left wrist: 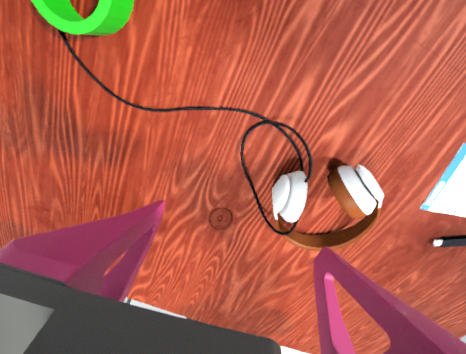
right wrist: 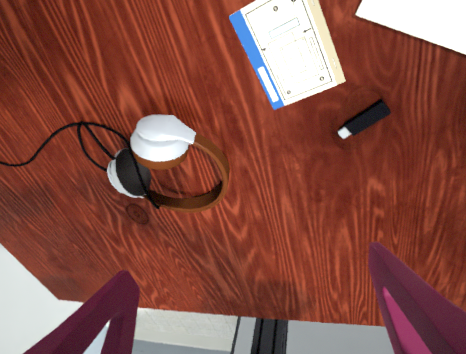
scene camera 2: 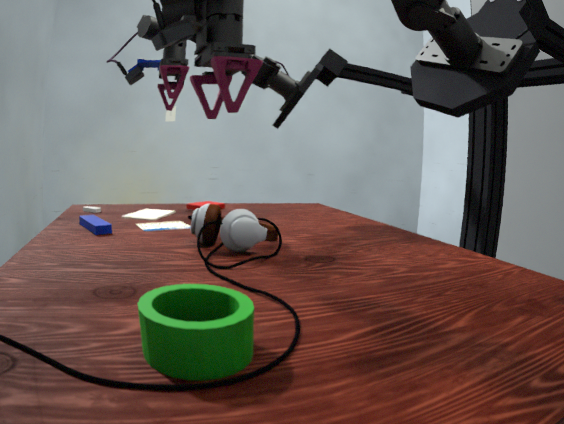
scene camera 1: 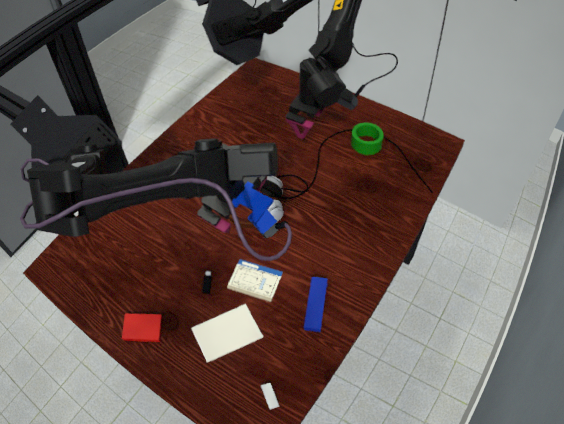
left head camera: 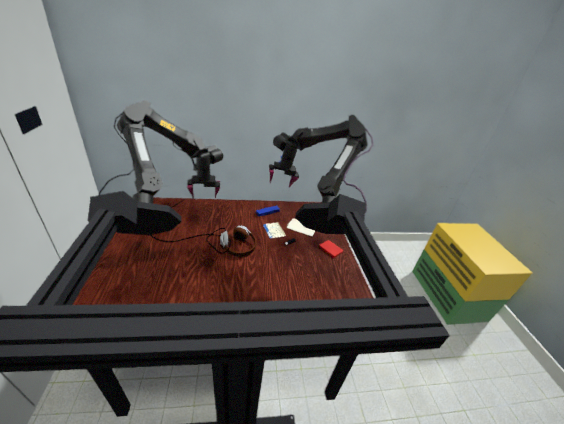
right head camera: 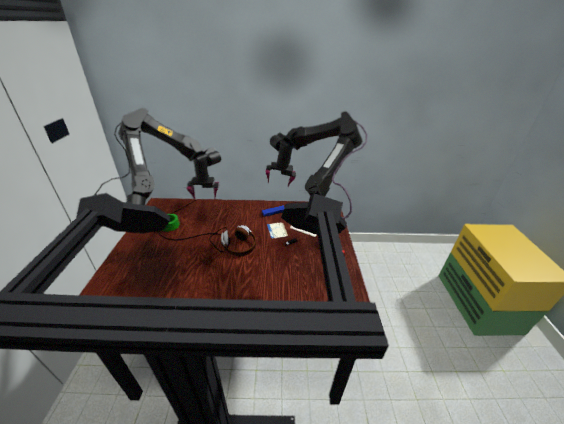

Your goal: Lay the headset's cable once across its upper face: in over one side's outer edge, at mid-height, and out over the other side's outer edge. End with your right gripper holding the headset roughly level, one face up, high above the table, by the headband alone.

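Places are measured from the left arm's base along level axes (x right, y back, z down), in centimetres.
Pixels of known places: left gripper, between the fingertips: (left wrist: 243, 232) (scene camera 2: 221, 116) (scene camera 1: 309, 126) (left head camera: 204, 198) (right head camera: 205, 198); right gripper, between the fingertips: (right wrist: 243, 267) (scene camera 2: 170, 104) (scene camera 1: 240, 213) (left head camera: 279, 184) (right head camera: 278, 184); left arm's base, origin of its link: (scene camera 2: 466, 54) (scene camera 1: 237, 27); right arm's base, origin of its link: (scene camera 2: 295, 92).
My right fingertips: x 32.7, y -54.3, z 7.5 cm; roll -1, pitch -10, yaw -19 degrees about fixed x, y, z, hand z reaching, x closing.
For each thing: its top centre in the pictures, then the offset to it from my right fingertips.
- green ring, centre of its top: (scene camera 2: 194, 303) (scene camera 1: 367, 133) (right head camera: 168, 218) dx -55.9, dy +19.2, dz +23.6 cm
- printed card, centre of its top: (right wrist: 288, 49) (scene camera 2: 163, 225) (scene camera 1: 254, 279) (left head camera: 274, 230) (right head camera: 277, 230) dx -0.2, dy -0.6, dz +28.3 cm
- black stick, centre of its top: (right wrist: 362, 122) (left wrist: 453, 243) (scene camera 1: 206, 281) dx +10.3, dy +5.9, dz +27.6 cm
- white sheet, centre of its top: (scene camera 1: 226, 332) (scene camera 2: 149, 213) (left head camera: 302, 226) dx +13.7, dy -9.1, dz +27.9 cm
- blue block, centre of its top: (scene camera 2: 94, 220) (scene camera 1: 316, 302) (left head camera: 268, 209) (right head camera: 274, 209) dx -8.4, dy -15.6, dz +26.4 cm
- red box, centre of its top: (scene camera 1: 141, 326) (scene camera 2: 205, 203) (left head camera: 331, 247) dx +31.4, dy +3.9, dz +26.9 cm
- small white block, centre of its top: (scene camera 1: 269, 395) (scene camera 2: 91, 207) dx +14.3, dy -28.6, dz +27.2 cm
The headset (left head camera: 224, 239) (right head camera: 225, 238) (scene camera 2: 240, 230) (left wrist: 295, 196) (right wrist: 162, 136), with white cups and a brown headband, lies on the table; the right arm partly hides it in scene camera 1. Its black cable (left wrist: 175, 109) (scene camera 1: 318, 160) (right wrist: 82, 123) loops beside one cup, crosses the headband near that cup and trails toward the green ring. No strand shows across both cups. My left gripper (left head camera: 204, 195) (right head camera: 205, 197) (scene camera 1: 311, 127) (scene camera 2: 223, 114) (left wrist: 243, 232) is open and empty above the table. My right gripper (left head camera: 281, 184) (right head camera: 279, 184) (right wrist: 243, 267) is open and empty, high above the table.
The green ring (scene camera 1: 367, 148) (scene camera 2: 195, 350) stands by the trailing cable. On the headset's other side lie a printed card (scene camera 1: 255, 281) (right wrist: 295, 55), a black stick (scene camera 1: 207, 284) (right wrist: 367, 120), a white sheet (scene camera 1: 227, 332), a blue block (scene camera 1: 316, 305), a red box (scene camera 1: 142, 327) and a small white block (scene camera 1: 270, 396).
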